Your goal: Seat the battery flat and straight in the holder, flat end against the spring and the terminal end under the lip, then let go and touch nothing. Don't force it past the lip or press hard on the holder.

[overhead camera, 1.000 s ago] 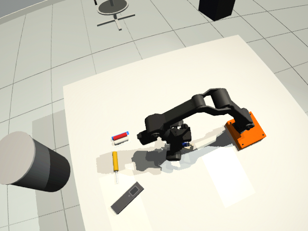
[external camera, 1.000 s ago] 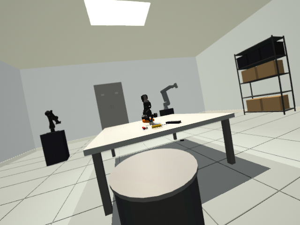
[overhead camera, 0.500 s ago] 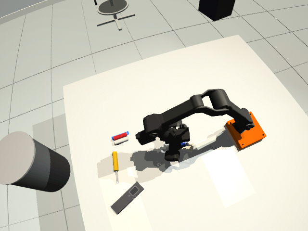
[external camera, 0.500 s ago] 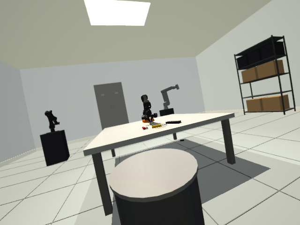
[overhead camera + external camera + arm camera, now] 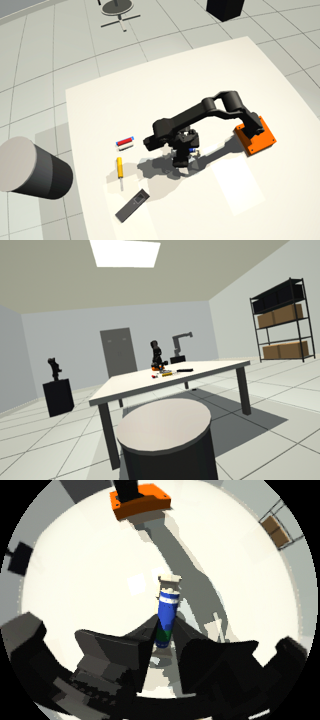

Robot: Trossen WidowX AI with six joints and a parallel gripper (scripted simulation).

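My gripper tip is now 10 mm below the battery. From my gripper tip the other things lie so: dark remote-like slab 340 mm ahead, 70 mm to the left, 10 mm below; then yellow screwdriver 320 mm ahead, 70 mm to the right, 10 mm below.
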